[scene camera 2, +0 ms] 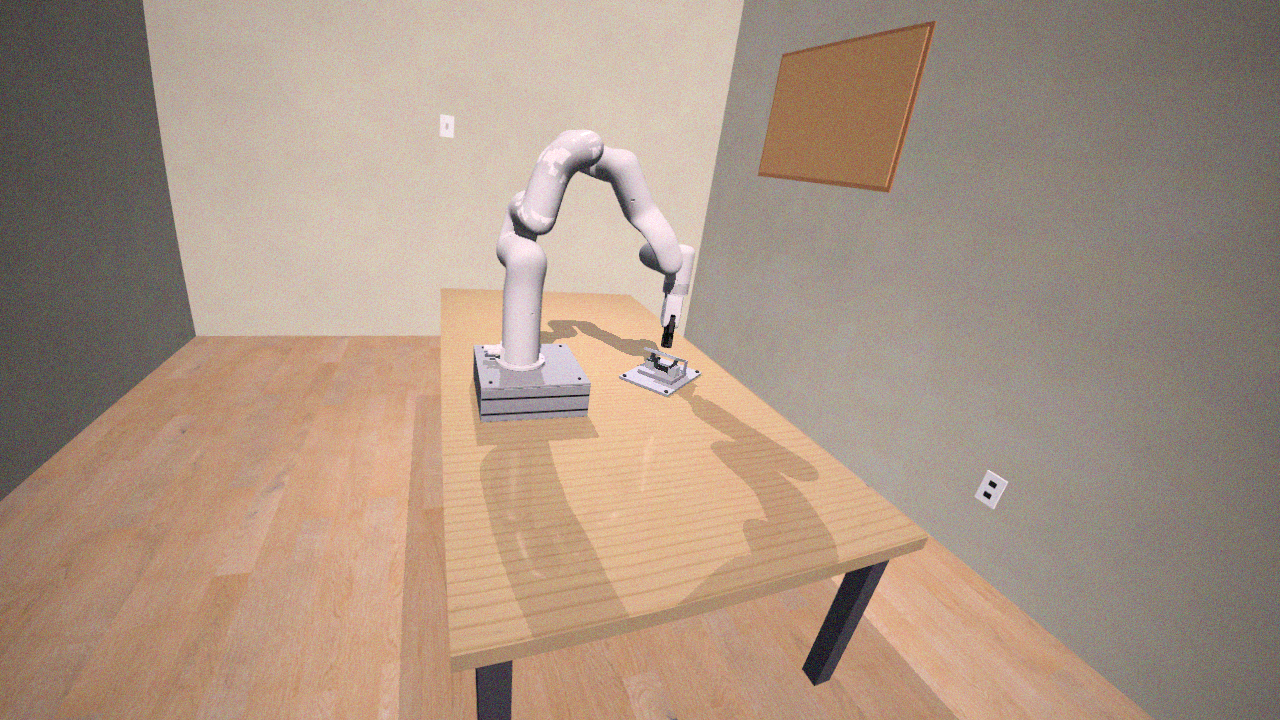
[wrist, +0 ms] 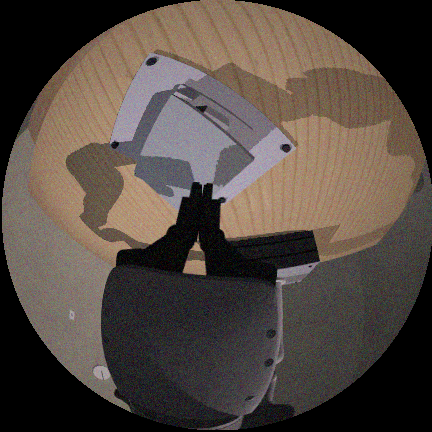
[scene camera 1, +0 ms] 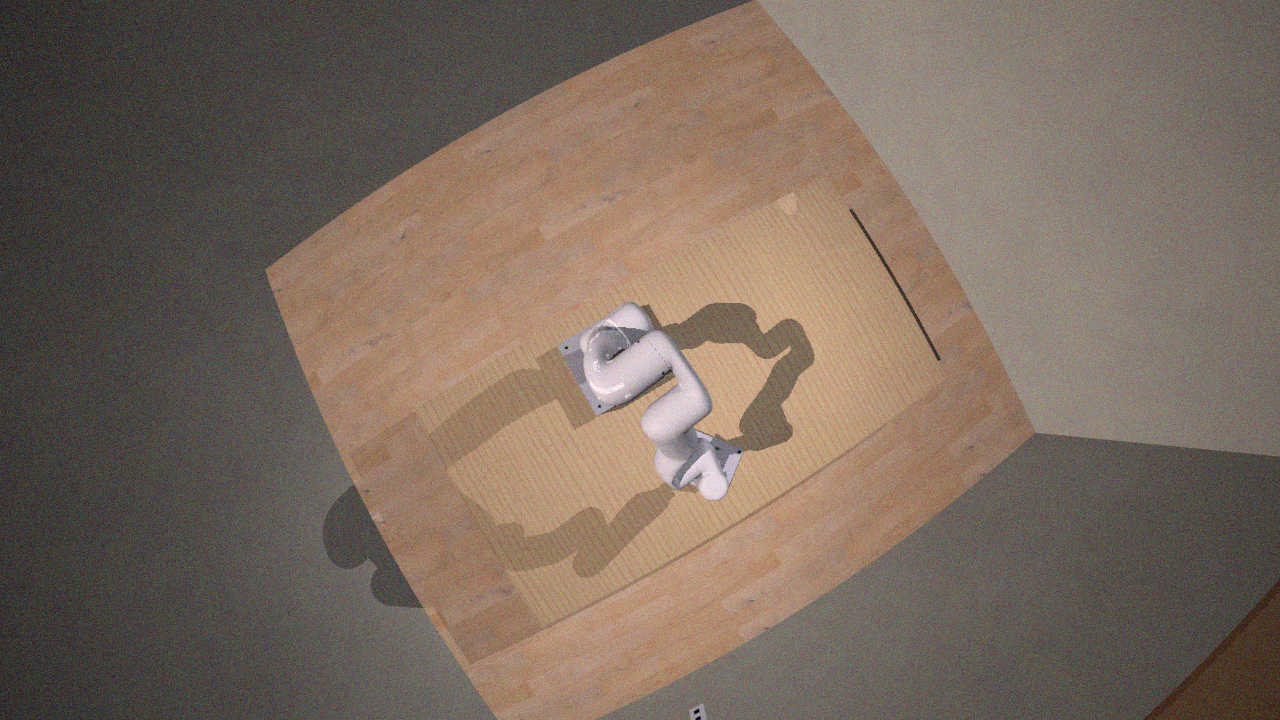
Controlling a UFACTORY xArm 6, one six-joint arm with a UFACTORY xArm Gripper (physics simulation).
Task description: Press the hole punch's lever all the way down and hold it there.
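Where they show: gripper, fingertip midpoint: [scene camera 2: 666, 346] [wrist: 202, 194]; arm's base at its link origin: [scene camera 2: 520, 361].
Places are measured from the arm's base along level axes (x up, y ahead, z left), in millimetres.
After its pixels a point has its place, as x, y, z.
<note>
The grey hole punch [scene camera 2: 664, 369] {-73, 452, 147} stands on a light square base plate [scene camera 1: 731, 460] {-86, 485, 231} [scene camera 2: 636, 377] {-85, 351, 107} [wrist: 267, 145] {-85, 420, 38} on the table. Its lever [scene camera 2: 657, 353] {-5, 407, 111} [wrist: 192, 132] {-19, 475, 118} is a wide flat grey plate, raised over the punch body with a gap beneath it. In scene view 1 the arm covers most of the punch. My gripper [scene camera 2: 666, 345] {16, 431, 114} [wrist: 202, 194] {16, 431, 114} is shut and empty, pointing down. Its black fingertips hang a little above the lever, apart from it in scene view 2. In the wrist view they overlap the lever's near edge. In scene view 1 the gripper is hidden under the arm.
The arm's grey base box [scene camera 1: 578, 376] {0, 31, -126} [scene camera 2: 535, 402] {-46, 36, -139} [wrist: 277, 247] {-57, 154, -11} stands on the wooden table [scene camera 1: 832, 295] {-93, 101, 809} [scene camera 2: 572, 501] {-93, 95, -445} [wrist: 340, 185] {-93, 337, -135}, beside the punch. The table's long edge runs close past the punch on its far side from the base. Arm shadows cross the table and the lever.
</note>
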